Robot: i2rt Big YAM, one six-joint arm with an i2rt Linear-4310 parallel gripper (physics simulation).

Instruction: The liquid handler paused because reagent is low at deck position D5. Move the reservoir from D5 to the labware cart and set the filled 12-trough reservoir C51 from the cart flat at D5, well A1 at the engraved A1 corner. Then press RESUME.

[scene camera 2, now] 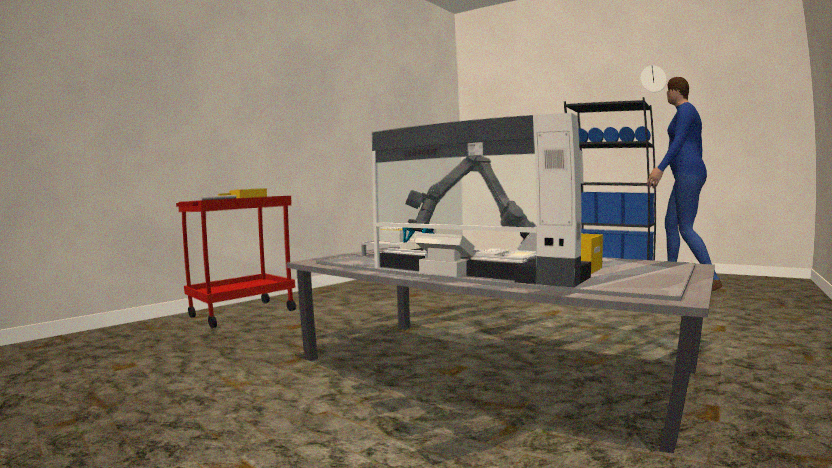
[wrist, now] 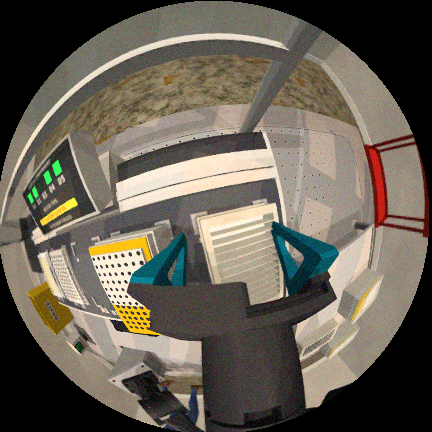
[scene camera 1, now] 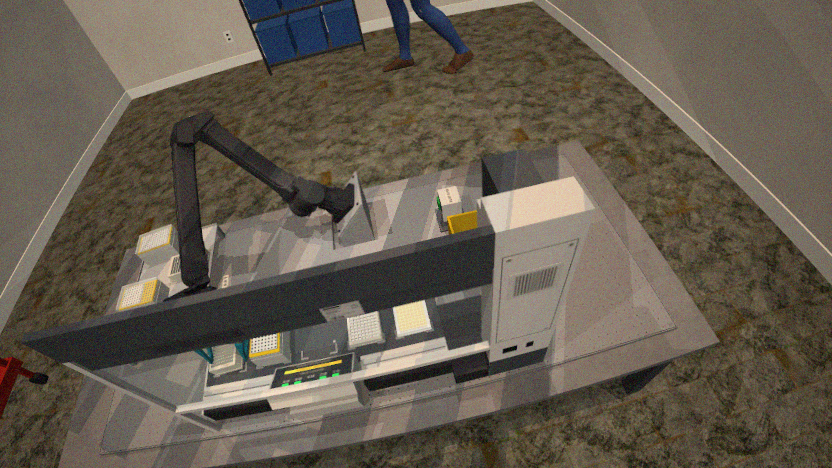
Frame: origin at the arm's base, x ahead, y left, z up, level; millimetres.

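Seen in the pictures: gripper, fingertip midpoint: [scene camera 2: 412, 244] [wrist: 229, 231] [scene camera 1: 229, 361]; arm's base at its link origin: [scene camera 2: 533, 235] [wrist: 140, 380] [scene camera 1: 345, 204].
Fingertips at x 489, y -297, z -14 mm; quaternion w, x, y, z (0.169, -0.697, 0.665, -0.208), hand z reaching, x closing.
Note:
Pixels of each thing's middle, then the offset from my fingertips to it. "pt": a spot on its surface instead.
- pale reservoir at the middle of its body: [wrist: 245, 263] [scene camera 1: 227, 347] [scene camera 2: 416, 244] 5 mm down, 41 mm back, 18 mm right
- second troughed reservoir at the middle of its body: [wrist: 316, 339] [scene camera 1: 188, 264] 10 mm down, 351 mm back, 241 mm right
- handler's dark top beam at a spot on its surface: [scene camera 1: 290, 285] pt 464 mm up, 105 mm ahead, 381 mm left
A pale reservoir [wrist: 242, 250] [scene camera 1: 224, 362] with long parallel troughs lies at the deck's end position. My teal-fingered gripper [wrist: 229, 231] [scene camera 1: 224, 351] [scene camera 2: 417, 232] is open and empty. Its fingers stand on either side of the reservoir, the right one close to or over its edge in the wrist view; exact height and contact are unclear. A second troughed reservoir [scene camera 1: 175, 266] [wrist: 319, 342] sits on a light platform [scene camera 1: 155, 270] between two tip boxes; its label is unreadable. The tilted control screen [scene camera 1: 314, 371] [wrist: 55, 190] shows green squares and a yellow bar. RESUME is not legible.
A yellow-rimmed tip box [scene camera 1: 264, 344] [wrist: 117, 270] stands beside the reservoir. Two plates [scene camera 1: 364, 328] [scene camera 1: 411, 318] lie farther along the deck. The handler's dark top beam [scene camera 1: 290, 285] and front rail surround the arm. A red cart [scene camera 2: 232, 202] stands beyond the table.

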